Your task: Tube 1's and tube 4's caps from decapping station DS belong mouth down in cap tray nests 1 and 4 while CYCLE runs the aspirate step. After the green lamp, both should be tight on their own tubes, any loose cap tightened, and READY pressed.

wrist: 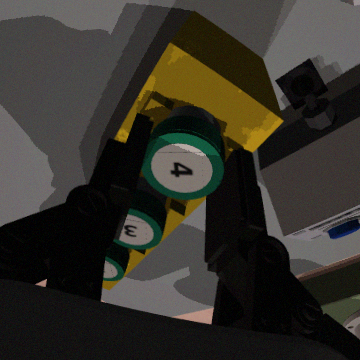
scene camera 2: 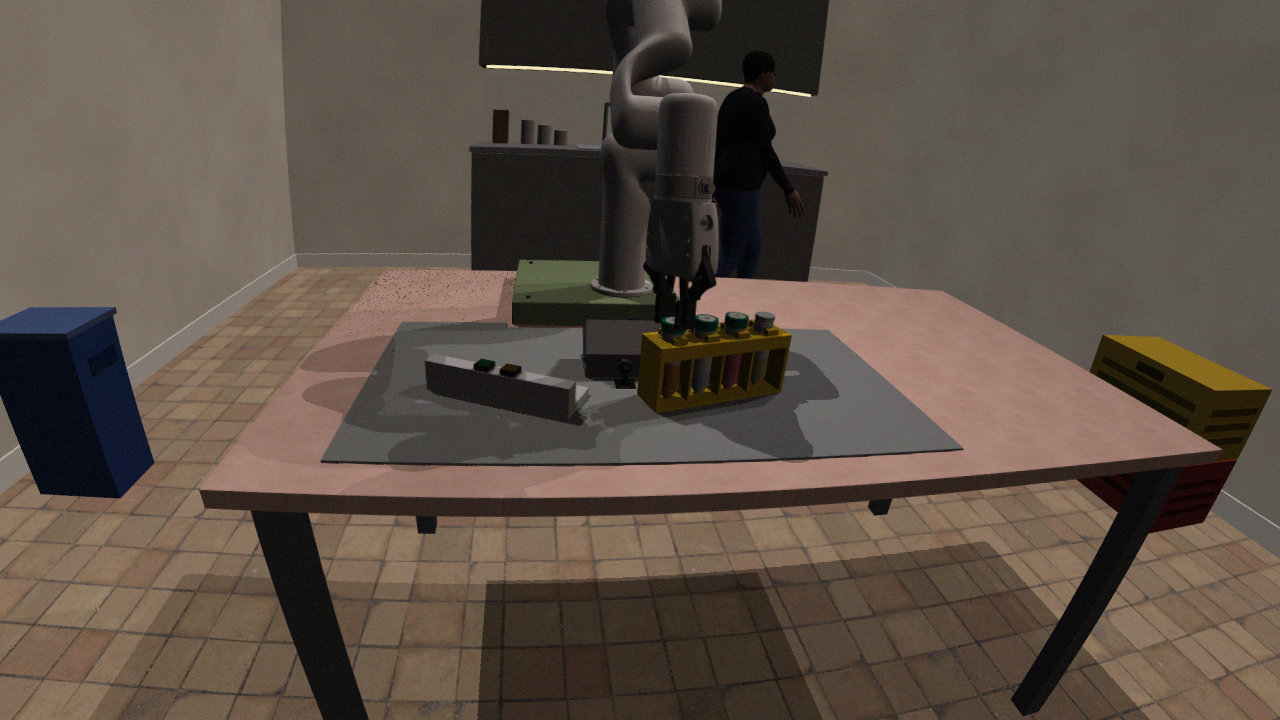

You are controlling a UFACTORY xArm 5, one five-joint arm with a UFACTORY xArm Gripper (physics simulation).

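Places are measured from the arm's base along level axes (x ahead, y left, z up), in millimetres.
Pixels of known places: gripper, between the fingertips: [wrist: 182, 157] [scene camera 2: 674, 325]; arm's base, origin of its link: [scene camera 2: 621, 288].
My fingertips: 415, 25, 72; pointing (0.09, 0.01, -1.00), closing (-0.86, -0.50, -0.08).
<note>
For each thing: its middle in the pictures, then the offset to it from my fingertips, as dx, dy, dz. "spot": a spot on its surface instead.
- yellow rack, middle of its body: [wrist: 141, 175] [scene camera 2: 716, 361] -25, +74, -63
- tube 4's cap, middle of its body: [wrist: 183, 158] [scene camera 2: 674, 325] +0, +0, +1
- top tube 3, middle of its body: [wrist: 133, 220] [scene camera 2: 706, 322] -17, +49, +0
- tube 2, middle of its body: [wrist: 102, 258] [scene camera 2: 736, 320] -33, +99, +0
- rightmost tube, a spot on its surface: [scene camera 2: 764, 319] spot: -35, +142, +2
- light grey sloped unit, middle of its body: [scene camera 2: 506, 374] -22, -228, -88
- grey box, middle of its body: [wrist: 352, 176] [scene camera 2: 620, 341] -121, -56, -73
- small black stand-like part, a spot on its surface: [wrist: 305, 85] [scene camera 2: 624, 378] spot: -50, -56, -104
The yellow rack [scene camera 2: 650, 371] [wrist: 215, 82] holds several tubes upright on the grey mat. My gripper [scene camera 2: 677, 313] [wrist: 182, 157] is shut on tube 4's cap [scene camera 2: 670, 322] [wrist: 182, 169], green with a white top marked 4. The cap is at the top of its tube at the rack's left end in the scene view; its thread is hidden. Green caps also top tube 3 [scene camera 2: 706, 323] [wrist: 139, 229] and tube 2 [scene camera 2: 736, 319] [wrist: 114, 269]. The rightmost tube [scene camera 2: 764, 319] shows a grey top with no green cap. Tube 1's cap cannot be made out.
A light grey sloped unit [scene camera 2: 501, 390] with a green and a brown piece on top stands left of the rack. A grey box [scene camera 2: 611, 336] [wrist: 305, 185] and a small black stand-like part [scene camera 2: 624, 368] [wrist: 305, 85] are near the rack. A person [scene camera 2: 747, 143] stands behind the table.
</note>
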